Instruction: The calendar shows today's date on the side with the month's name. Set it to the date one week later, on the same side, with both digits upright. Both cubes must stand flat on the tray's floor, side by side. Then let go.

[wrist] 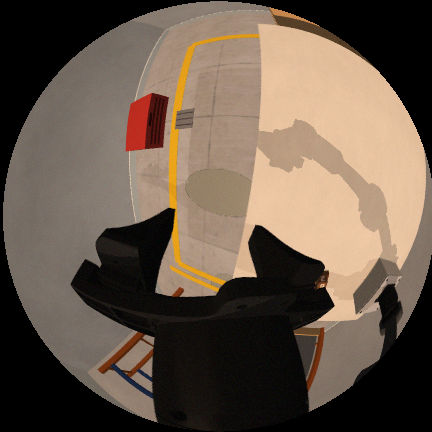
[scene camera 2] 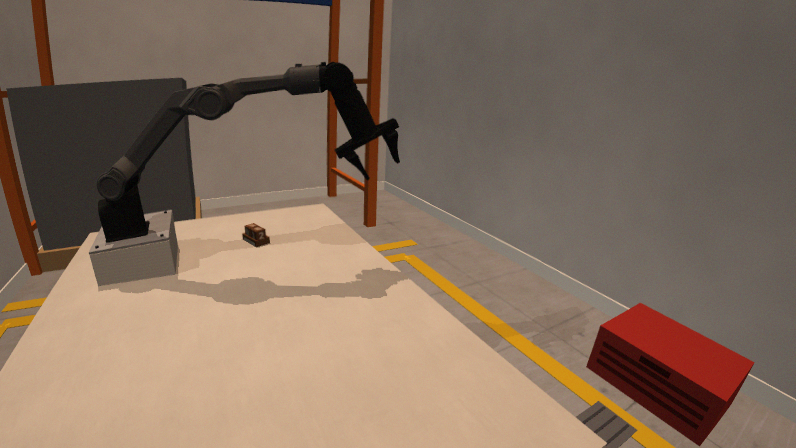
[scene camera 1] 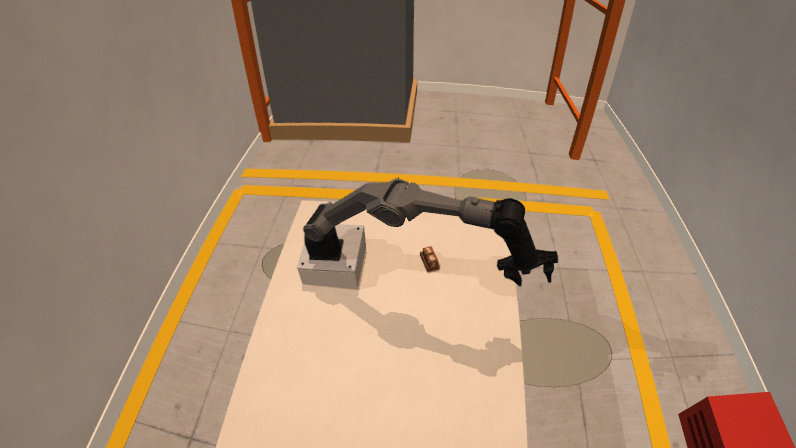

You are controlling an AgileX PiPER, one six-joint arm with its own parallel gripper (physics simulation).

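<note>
The small dark brown calendar tray stands on the pale table top, to the right of the arm's base. Two brown cubes stand side by side in it. A light 2 shows on the cube face at the right end in scene camera 2; the other marks and the month's name are too small to read. In the wrist view the calendar is partly hidden behind the right finger. My gripper is open and empty, high up and far from the calendar, around the table's far right edge.
The arm's grey base block stands at the table's left end. A red cabinet is at the right on the floor. Orange rack posts and a large dark panel stand behind.
</note>
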